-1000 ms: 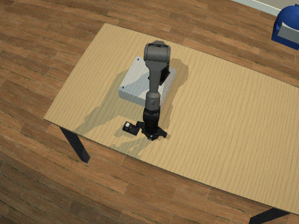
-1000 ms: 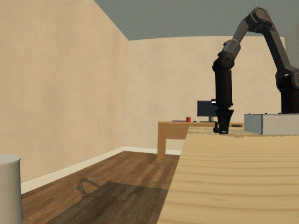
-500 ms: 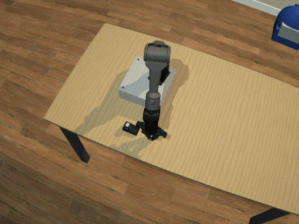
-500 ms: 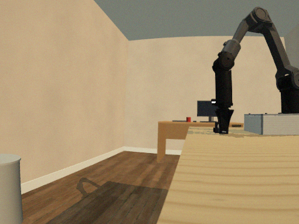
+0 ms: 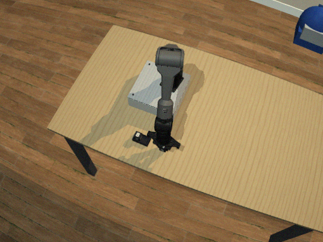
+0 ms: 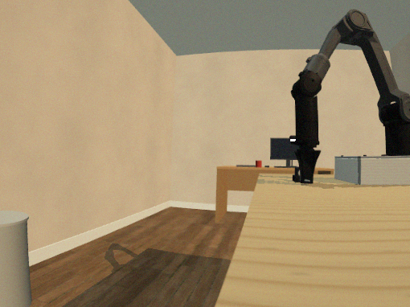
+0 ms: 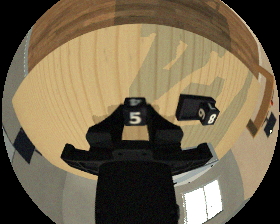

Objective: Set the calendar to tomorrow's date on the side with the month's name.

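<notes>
The black calendar cube lies right at my hand. From my hand the other things lie so: calendar tray: 10 mm ahead, 110 mm to the right, 10 mm below.
</notes>
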